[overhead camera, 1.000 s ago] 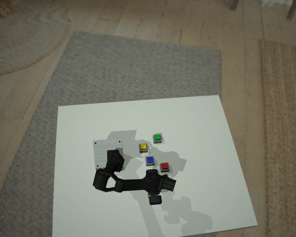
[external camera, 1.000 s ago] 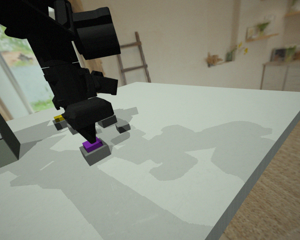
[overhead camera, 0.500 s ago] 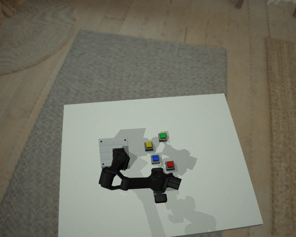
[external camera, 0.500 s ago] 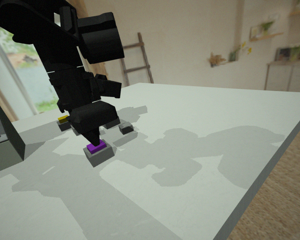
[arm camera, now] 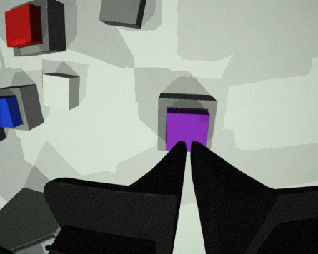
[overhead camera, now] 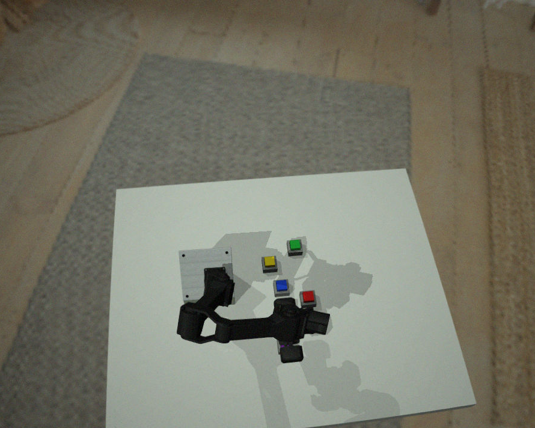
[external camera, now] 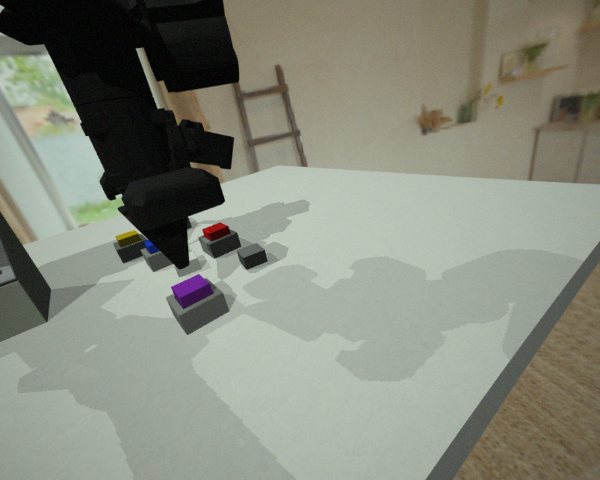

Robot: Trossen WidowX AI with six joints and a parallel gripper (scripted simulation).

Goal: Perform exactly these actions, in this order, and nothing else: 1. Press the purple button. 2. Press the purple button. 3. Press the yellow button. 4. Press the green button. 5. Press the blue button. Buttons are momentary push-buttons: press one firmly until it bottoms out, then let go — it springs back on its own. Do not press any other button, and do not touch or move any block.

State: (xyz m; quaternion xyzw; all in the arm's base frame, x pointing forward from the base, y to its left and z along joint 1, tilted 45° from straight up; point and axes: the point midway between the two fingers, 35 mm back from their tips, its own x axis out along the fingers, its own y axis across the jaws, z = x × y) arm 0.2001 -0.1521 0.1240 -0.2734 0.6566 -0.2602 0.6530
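Right now the purple button is 3 cm below my gripper tip. From my gripper tip the other things lie so: grey block: 10 cm ahead, 6 cm to the left, 5 cm below; small white block: 3 cm ahead, 12 cm to the left, 5 cm below; red button: 9 cm ahead, 14 cm to the left, 3 cm below.
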